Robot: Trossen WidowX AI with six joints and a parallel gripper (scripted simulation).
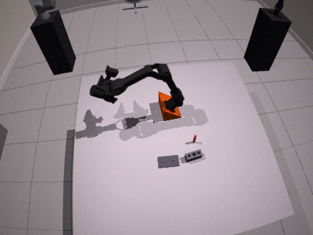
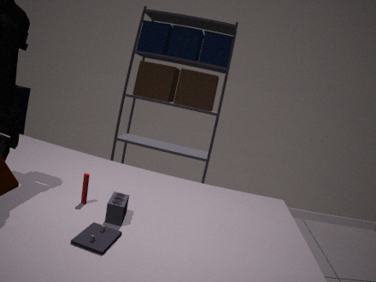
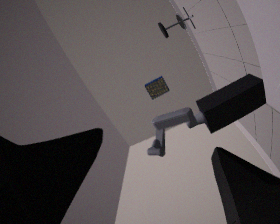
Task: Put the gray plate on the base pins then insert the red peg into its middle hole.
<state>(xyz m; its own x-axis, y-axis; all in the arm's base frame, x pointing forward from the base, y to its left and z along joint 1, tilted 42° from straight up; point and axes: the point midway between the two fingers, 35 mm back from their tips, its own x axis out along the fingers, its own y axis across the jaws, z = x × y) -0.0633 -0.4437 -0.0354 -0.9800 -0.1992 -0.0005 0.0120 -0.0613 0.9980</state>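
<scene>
The gray plate is 450 mm ahead of my gripper tip, 460 mm to the left of it and 300 mm below it. The rest, counted from my gripper tip: red peg 350 mm ahead, 480 mm to the left, 300 mm below; then dark gray base 460 mm ahead, 310 mm to the left, 330 mm below.
</scene>
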